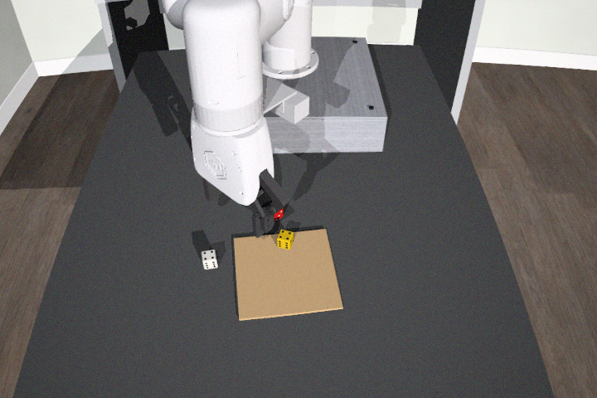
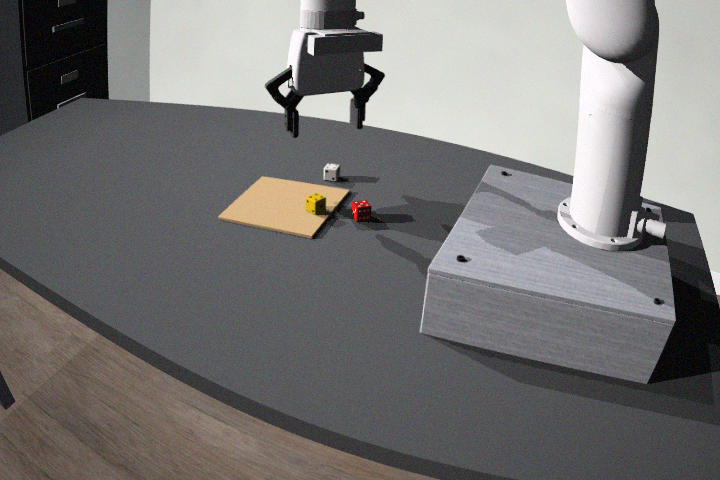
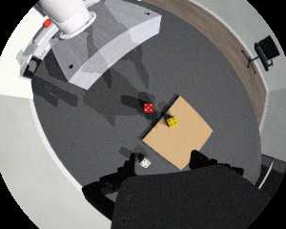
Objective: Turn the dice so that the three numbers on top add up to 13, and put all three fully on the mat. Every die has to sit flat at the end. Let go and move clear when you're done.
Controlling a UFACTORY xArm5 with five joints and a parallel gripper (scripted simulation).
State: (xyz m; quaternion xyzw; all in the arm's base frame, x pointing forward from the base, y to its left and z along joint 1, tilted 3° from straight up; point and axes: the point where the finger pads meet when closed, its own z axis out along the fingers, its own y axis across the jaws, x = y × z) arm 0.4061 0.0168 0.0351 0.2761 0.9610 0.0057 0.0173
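Right now my hand is 100 mm above the white die, 50 mm to the left of it and 20 mm short of it. Also, from my hand: yellow die: 90 mm below, 50 mm to the left, 30 mm behind; then red die: 100 mm below, 80 mm behind, 30 mm to the left; then tan mat: 100 mm below, 60 mm to the left, 20 mm ahead.
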